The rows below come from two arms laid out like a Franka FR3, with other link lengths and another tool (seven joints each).
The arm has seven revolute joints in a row. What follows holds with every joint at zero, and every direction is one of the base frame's.
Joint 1 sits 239.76 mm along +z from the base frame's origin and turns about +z.
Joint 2 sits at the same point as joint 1 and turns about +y.
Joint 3 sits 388.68 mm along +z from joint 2 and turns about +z.
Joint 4 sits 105.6 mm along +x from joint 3 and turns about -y.
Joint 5 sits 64.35 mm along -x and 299.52 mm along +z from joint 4 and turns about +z.
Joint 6 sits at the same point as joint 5 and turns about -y.
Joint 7 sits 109.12 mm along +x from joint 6 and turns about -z.
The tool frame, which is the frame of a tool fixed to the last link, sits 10 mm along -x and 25 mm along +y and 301.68 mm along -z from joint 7; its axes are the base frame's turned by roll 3.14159, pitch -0.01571 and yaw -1.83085 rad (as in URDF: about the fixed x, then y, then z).
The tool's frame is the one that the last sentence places.
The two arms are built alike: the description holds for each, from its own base.
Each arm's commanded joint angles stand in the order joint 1, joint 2, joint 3, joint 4, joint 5, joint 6, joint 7.
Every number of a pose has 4 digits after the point. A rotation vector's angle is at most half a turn.
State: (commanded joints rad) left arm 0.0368 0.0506 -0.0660 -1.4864 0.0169 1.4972 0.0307; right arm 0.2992 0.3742 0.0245 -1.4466 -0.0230 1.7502 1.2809
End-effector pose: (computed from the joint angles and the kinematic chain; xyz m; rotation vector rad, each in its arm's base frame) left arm 0.5108 0.0161 0.3920 1.8196 -2.5164 -0.0399; right arm 0.6181 0.2172 0.2409 0.5429 -3.0095 0.0404
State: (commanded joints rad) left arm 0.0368 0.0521 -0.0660 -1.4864 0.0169 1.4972 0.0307; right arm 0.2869 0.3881 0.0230 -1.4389 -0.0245 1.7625 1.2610
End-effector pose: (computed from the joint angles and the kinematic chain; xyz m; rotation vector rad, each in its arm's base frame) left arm 0.5110 0.0162 0.3913 1.8188 -2.5154 -0.0412; right arm 0.6266 0.2105 0.2363 0.5539 -3.0135 0.0402
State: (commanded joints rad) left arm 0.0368 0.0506 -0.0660 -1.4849 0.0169 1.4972 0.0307; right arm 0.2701 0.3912 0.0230 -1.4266 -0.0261 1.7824 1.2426
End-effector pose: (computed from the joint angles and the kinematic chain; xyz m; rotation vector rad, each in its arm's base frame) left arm 0.5111 0.0161 0.3926 1.8203 -2.5174 -0.0385; right arm 0.6394 0.2027 0.2417 0.5620 -3.0412 0.0361
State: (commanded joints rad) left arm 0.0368 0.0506 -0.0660 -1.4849 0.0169 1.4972 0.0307; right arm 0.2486 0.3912 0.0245 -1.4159 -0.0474 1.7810 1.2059
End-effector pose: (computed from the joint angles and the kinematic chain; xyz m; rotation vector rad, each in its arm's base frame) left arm 0.5111 0.0161 0.3926 1.8203 -2.5174 -0.0385; right arm 0.6469 0.1856 0.2459 0.5958 -3.0450 0.0651
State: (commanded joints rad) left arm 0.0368 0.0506 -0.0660 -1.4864 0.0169 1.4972 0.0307; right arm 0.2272 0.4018 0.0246 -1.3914 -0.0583 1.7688 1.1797
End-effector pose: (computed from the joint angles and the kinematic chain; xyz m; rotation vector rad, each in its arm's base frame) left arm 0.5108 0.0161 0.3920 1.8196 -2.5164 -0.0399; right arm 0.6547 0.1701 0.2476 0.6057 -3.0441 0.0804
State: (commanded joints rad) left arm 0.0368 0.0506 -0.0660 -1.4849 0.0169 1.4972 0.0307; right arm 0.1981 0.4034 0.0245 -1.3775 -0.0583 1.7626 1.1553
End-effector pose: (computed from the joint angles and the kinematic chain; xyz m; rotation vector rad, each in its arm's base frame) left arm 0.5111 0.0161 0.3926 1.8203 -2.5174 -0.0385; right arm 0.6612 0.1516 0.2517 0.5985 -3.0504 0.0795
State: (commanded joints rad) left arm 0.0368 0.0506 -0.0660 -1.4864 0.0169 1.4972 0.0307; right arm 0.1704 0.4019 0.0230 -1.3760 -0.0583 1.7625 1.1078
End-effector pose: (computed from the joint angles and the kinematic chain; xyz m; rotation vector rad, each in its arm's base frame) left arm 0.5108 0.0161 0.3920 1.8196 -2.5164 -0.0399; right arm 0.6646 0.1331 0.2534 0.6266 -3.0459 0.0797
